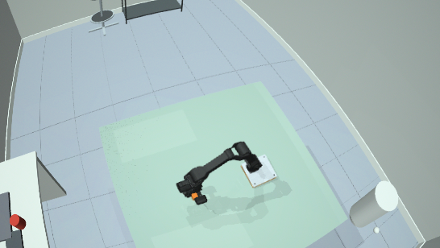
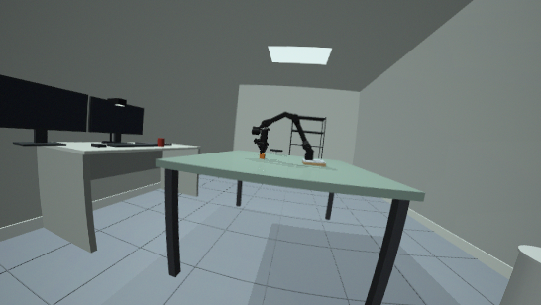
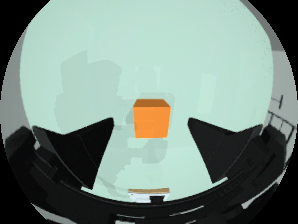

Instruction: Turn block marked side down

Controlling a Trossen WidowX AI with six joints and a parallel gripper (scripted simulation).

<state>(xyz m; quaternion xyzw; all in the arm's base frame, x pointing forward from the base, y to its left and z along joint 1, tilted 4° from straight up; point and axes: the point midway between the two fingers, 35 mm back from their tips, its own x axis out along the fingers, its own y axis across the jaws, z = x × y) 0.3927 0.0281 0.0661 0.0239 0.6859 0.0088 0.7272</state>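
My gripper tip is now 10 mm past the block and 20 mm above it.
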